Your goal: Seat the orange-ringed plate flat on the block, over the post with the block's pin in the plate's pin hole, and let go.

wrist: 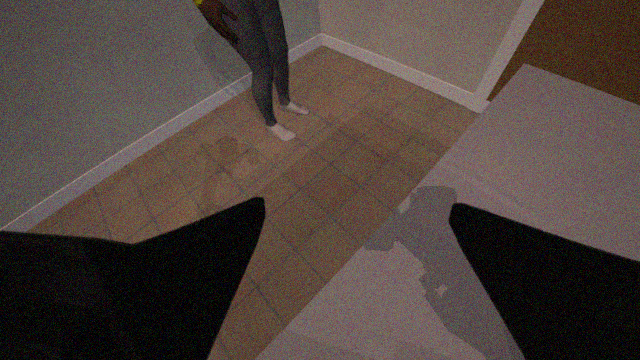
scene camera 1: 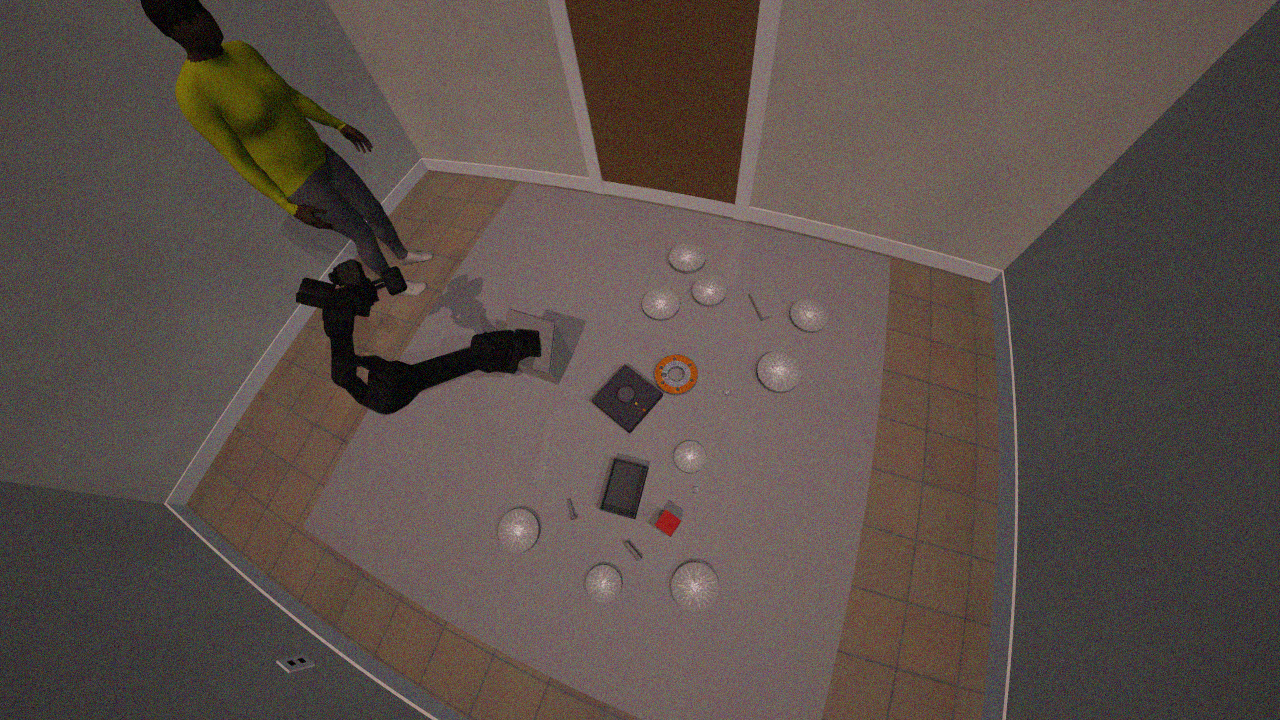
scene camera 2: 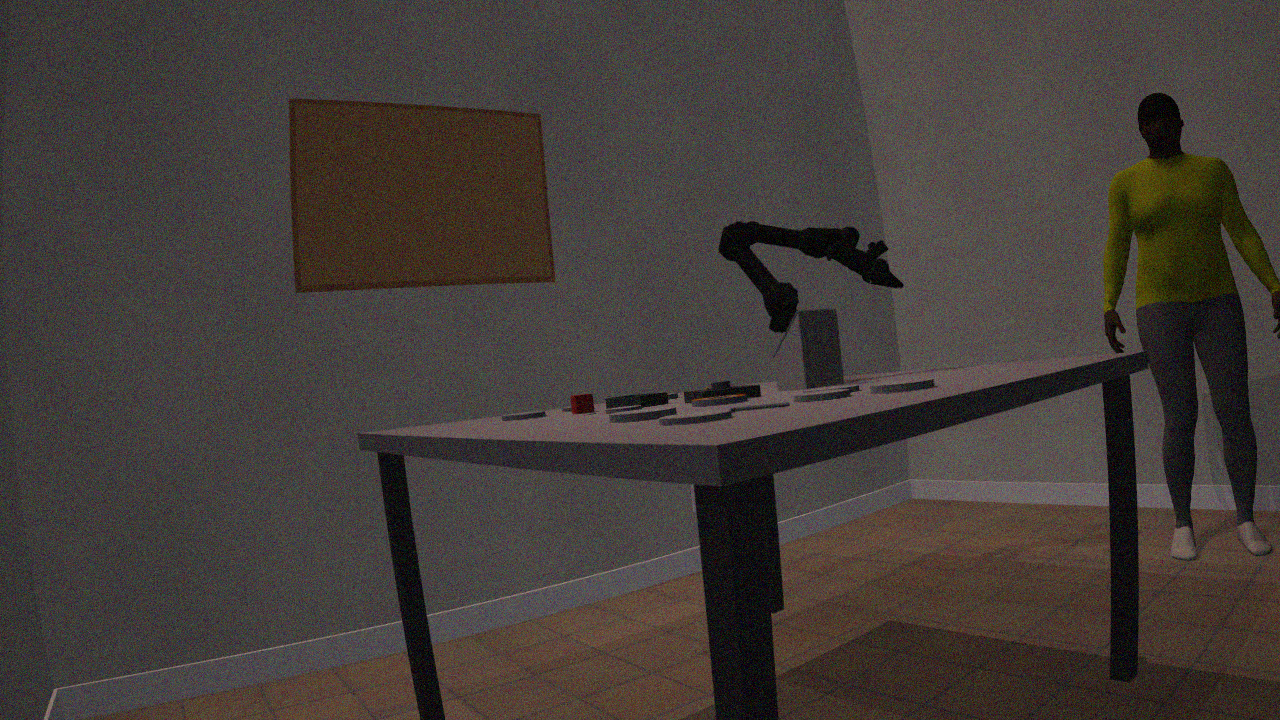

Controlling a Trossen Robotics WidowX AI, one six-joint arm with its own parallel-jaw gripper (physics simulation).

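Seen in the pictures: gripper, fingertip midpoint: point(wrist: 357, 209) point(scene camera 1: 376, 284) point(scene camera 2: 900, 286); arm's base at its link origin: point(scene camera 1: 528, 342) point(scene camera 2: 802, 333).
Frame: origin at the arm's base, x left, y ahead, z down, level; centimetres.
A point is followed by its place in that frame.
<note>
The orange-ringed plate point(scene camera 1: 693, 374) {y 39.3, x 4.0, z 11.2 cm} point(scene camera 2: 707, 402) {y 40.1, x 5.0, z 11.7 cm} lies flat on the table beside the dark square block point(scene camera 1: 611, 402) {y 21.2, x -7.4, z 10.0 cm} point(scene camera 2: 750, 391) {y 23.9, x 2.2, z 11.1 cm}, off its post. The block's round post point(scene camera 1: 625, 394) {y 24.4, x -5.3, z 8.6 cm} point(scene camera 2: 720, 385) {y 26.0, x -3.8, z 9.3 cm} stands bare near its middle. Small light marks show on the block's side nearest the plate; which one is the pin is too small to tell. My gripper point(scene camera 1: 351, 285) {y -42.8, x 4.4, z -10.4 cm} point(scene camera 2: 895, 281) {y -42.8, x 4.4, z -10.4 cm} point(wrist: 357, 209) {y -42.8, x 4.4, z -10.4 cm} is open and empty. It is raised high, far from plate and block, near the table's edge on the person's side. Plate and block do not show in the wrist view.
A dark tray point(scene camera 1: 624, 488) {y 28.8, x -26.5, z 12.2 cm} point(scene camera 2: 636, 400) {y 33.2, x -22.0, z 10.8 cm} and a red cube point(scene camera 1: 667, 522) {y 40.1, x -31.9, z 8.4 cm} point(scene camera 2: 581, 403) {y 41.6, x -30.4, z 10.2 cm} sit beyond the block. Several pale domed discs, including one disc point(scene camera 1: 689, 456) {y 41.9, x -16.3, z 11.6 cm}, and thin grey bars lie around. A grey pedestal point(scene camera 2: 820, 347) {y 0.9, x 5.1, z 3.7 cm} stands by the arm's base. A person point(scene camera 1: 259, 125) point(scene camera 2: 1172, 232) stands beyond the table.
</note>
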